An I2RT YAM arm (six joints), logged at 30 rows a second.
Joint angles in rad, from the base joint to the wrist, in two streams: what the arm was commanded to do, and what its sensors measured. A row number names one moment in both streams.
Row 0, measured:
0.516 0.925 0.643 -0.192 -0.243 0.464
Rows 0 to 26, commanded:
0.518 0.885 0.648 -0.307 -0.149 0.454
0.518 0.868 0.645 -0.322 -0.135 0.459
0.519 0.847 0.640 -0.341 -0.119 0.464
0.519 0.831 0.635 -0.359 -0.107 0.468
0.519 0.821 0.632 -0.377 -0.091 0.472
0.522 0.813 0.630 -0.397 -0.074 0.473
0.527 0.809 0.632 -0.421 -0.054 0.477
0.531 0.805 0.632 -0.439 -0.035 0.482
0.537 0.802 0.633 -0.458 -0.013 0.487
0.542 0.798 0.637 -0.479 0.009 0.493
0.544 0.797 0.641 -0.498 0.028 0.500
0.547 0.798 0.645 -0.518 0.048 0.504
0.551 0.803 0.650 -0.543 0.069 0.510
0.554 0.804 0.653 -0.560 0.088 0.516
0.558 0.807 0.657 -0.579 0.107 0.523
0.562 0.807 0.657 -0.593 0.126 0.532
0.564 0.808 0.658 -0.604 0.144 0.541
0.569 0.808 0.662 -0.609 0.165 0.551
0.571 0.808 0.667 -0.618 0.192 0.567
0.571 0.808 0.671 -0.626 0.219 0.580
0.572 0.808 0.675 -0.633 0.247 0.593
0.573 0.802 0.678 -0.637 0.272 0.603
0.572 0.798 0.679 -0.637 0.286 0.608
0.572 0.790 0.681 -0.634 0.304 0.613
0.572 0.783 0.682 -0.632 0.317 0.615
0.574 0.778 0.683 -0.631 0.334 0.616
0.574 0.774 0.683 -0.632 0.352 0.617
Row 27, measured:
0.572 0.783 0.672 -0.627 0.262 0.588
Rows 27 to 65, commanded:
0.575 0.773 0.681 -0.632 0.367 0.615
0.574 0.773 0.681 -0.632 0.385 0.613
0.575 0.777 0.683 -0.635 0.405 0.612
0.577 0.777 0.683 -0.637 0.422 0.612
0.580 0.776 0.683 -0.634 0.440 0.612
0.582 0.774 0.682 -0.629 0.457 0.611
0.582 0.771 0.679 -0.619 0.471 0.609
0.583 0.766 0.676 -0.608 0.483 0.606
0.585 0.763 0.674 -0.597 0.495 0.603
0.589 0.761 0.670 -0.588 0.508 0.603
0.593 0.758 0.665 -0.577 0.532 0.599
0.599 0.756 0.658 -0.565 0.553 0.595
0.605 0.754 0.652 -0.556 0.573 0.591
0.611 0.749 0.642 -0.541 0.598 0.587
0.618 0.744 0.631 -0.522 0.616 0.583
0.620 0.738 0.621 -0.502 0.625 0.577
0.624 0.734 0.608 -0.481 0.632 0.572
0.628 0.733 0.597 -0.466 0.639 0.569
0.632 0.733 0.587 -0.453 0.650 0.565
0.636 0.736 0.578 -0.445 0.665 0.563
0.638 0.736 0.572 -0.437 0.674 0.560
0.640 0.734 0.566 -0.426 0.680 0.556
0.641 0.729 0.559 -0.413 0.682 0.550
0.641 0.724 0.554 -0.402 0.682 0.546
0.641 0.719 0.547 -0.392 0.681 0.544
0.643 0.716 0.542 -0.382 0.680 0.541
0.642 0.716 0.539 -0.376 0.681 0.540
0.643 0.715 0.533 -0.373 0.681 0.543
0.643 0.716 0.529 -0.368 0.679 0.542
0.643 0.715 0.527 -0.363 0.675 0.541
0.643 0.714 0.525 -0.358 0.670 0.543
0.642 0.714 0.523 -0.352 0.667 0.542
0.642 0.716 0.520 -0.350 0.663 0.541
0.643 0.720 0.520 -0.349 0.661 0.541
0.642 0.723 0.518 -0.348 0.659 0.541
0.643 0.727 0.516 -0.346 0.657 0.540
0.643 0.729 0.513 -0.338 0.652 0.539
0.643 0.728 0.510 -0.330 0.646 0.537
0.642 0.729 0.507 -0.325 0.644 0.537
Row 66, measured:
0.641 0.728 0.512 -0.377 0.655 0.542
